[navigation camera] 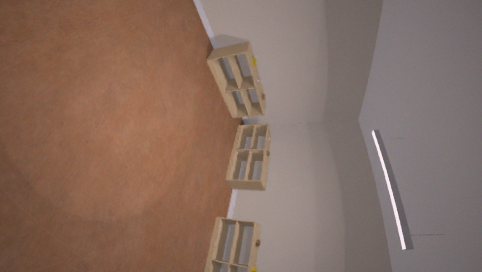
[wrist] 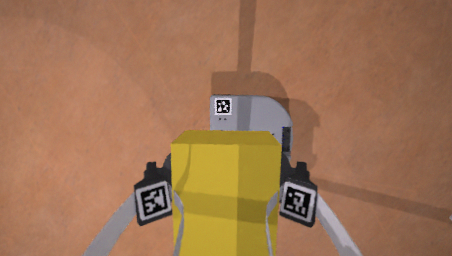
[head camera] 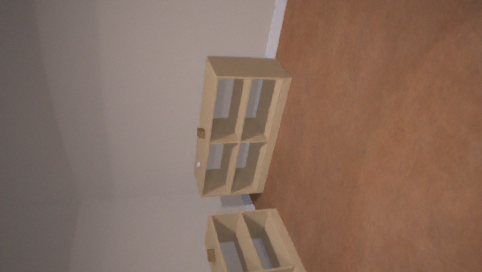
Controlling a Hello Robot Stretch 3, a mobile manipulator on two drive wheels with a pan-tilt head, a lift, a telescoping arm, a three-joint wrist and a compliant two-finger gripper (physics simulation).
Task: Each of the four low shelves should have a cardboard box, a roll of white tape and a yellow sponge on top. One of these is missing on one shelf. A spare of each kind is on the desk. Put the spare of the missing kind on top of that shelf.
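Frame: origin at the robot's base, x back, y up, z left, level; centimetres.
Where they show: gripper, fingertip midpoint: [wrist: 226, 166].
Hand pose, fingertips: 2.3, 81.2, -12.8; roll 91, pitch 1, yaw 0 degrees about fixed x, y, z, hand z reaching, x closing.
Observation:
After its pixels a point has its place, as x, y, z.
My gripper [wrist: 226, 166] {2.3, 81.2, -12.8} is shut on a yellow sponge [wrist: 220, 167] {1.9, 86.2, -14.5}, above the floor in the wrist view. The middle low shelf [head camera: 245, 67] {-286.4, 33.6, -64.3} [navigation camera: 246, 185] {-287.1, 32.5, -64.8} has a cardboard box [head camera: 201, 133] {-317.6, 64.2, -14.1} [navigation camera: 268, 153] {-318.5, 65.0, -13.7} and a white tape roll [head camera: 198, 164] {-342.9, 62.6, 12.7} [navigation camera: 269, 138] {-343.1, 63.3, 13.3} on top; no sponge shows there. The shelf past the corner [head camera: 285, 237] {-288.5, 4.1, 73.5} [navigation camera: 232, 51] {-224.6, 39.0, 136.0} carries a box [head camera: 211, 255] {-297.3, 64.2, 83.1} [navigation camera: 263, 96] {-297.6, 64.7, 83.6}, a tape roll [navigation camera: 258, 80] {-275.2, 62.6, 105.0} and a sponge [navigation camera: 254, 62] {-248.5, 64.3, 124.4}. A third shelf [navigation camera: 215, 242] {-215.2, 7.4, -133.9}, partly cut off, has a box [navigation camera: 258, 243] {-233.8, 65.0, -136.3} and a sponge [navigation camera: 254, 269] {-212.1, 64.6, -163.7}. The fourth shelf and the desk do not show.
My grey base [wrist: 255, 112] {11.9, 16.0, -11.0} shows below and behind the sponge in the wrist view. Brown floor [head camera: 380, 150] {-170.6, 0.1, 3.6} [navigation camera: 110, 150] {-79.0, 0.0, 2.9} lies before the shelves, which stand along the walls [head camera: 145, 115] {-340.1, 108.4, -31.9} [navigation camera: 300, 165] {-335.6, 120.0, -37.8}. A ceiling lamp [navigation camera: 390, 190] {-182.1, 207.7, -44.0} hangs above.

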